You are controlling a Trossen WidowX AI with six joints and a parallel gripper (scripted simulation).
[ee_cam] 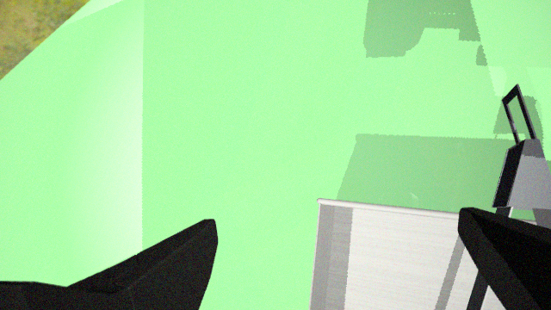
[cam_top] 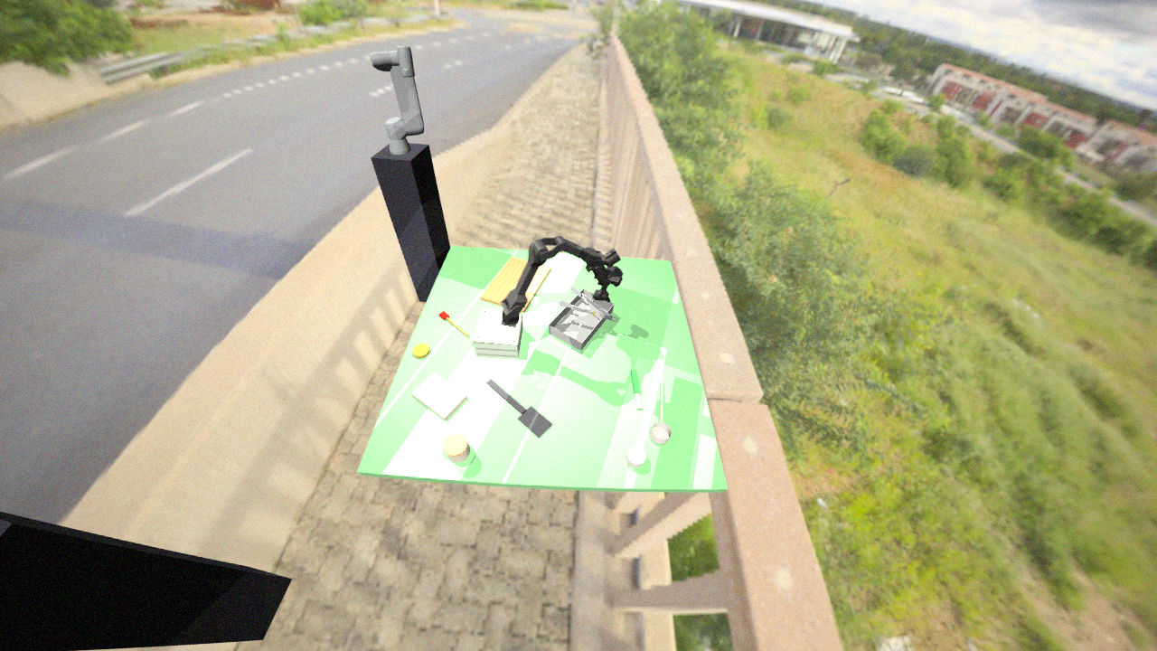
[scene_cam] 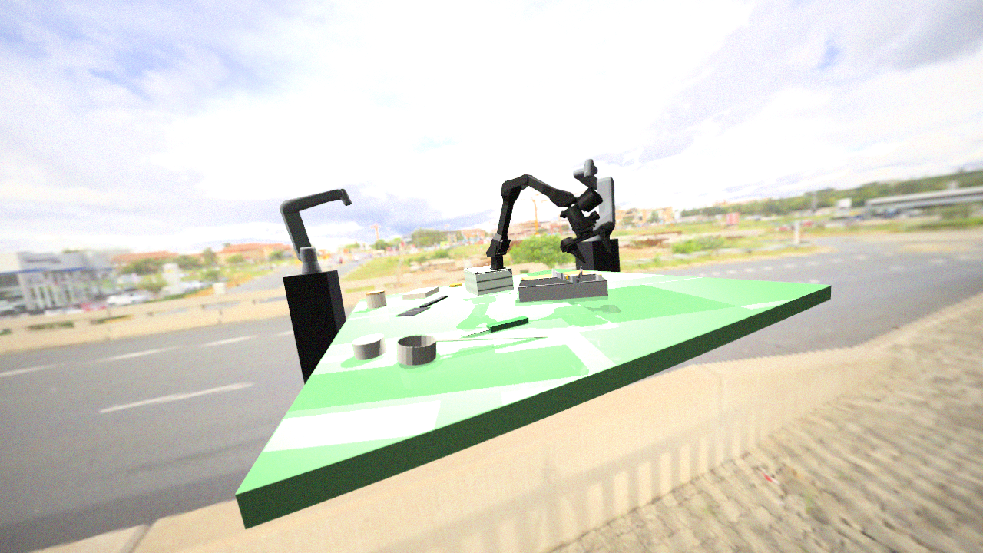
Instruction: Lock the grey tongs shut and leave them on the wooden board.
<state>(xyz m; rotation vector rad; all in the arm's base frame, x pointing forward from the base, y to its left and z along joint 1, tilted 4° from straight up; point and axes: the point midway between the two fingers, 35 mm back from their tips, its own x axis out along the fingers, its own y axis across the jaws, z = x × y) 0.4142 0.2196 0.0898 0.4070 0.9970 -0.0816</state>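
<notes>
Right now the yellow latch piece is 80 mm to the right of my gripper tip, 80 mm behind it and 60 mm below it. From my gripper tip the other things lie so: wooden board (490 mm behind, 130 mm to the left, 120 mm below); then green-handled tool (430 mm to the right, 140 mm ahead, 120 mm below); then grey roasting tin (130 mm behind, 100 mm below, 80 mm to the right).
</notes>
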